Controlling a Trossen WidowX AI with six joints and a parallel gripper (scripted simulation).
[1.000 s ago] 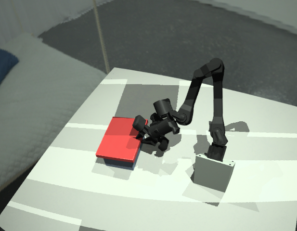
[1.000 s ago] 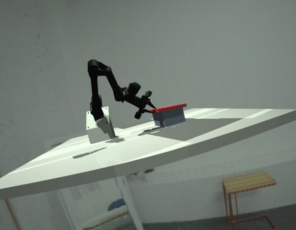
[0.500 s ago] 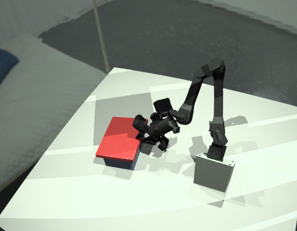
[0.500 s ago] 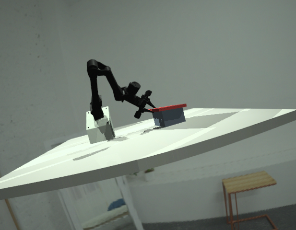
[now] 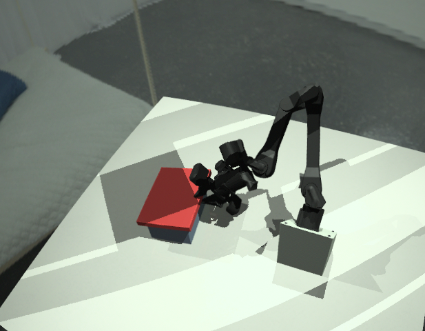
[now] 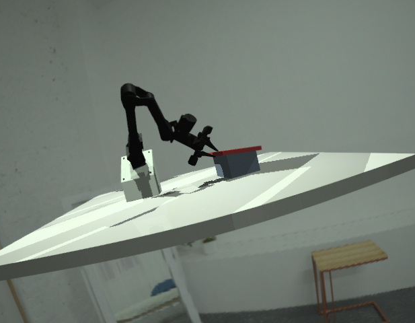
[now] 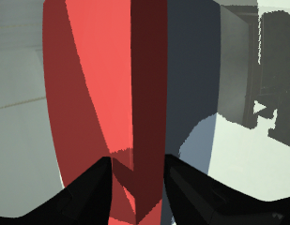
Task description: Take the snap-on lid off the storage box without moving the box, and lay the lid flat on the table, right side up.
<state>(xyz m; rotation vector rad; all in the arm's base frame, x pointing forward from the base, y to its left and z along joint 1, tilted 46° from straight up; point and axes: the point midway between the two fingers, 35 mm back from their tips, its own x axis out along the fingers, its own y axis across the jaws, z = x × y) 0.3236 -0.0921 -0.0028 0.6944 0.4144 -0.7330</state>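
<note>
The red lid lies 8 cm ahead of my gripper tip and 1 cm to the left of it. The rest, counted from my gripper tip: storage box: 8 cm ahead, 1 cm to the left, 6 cm below.
</note>
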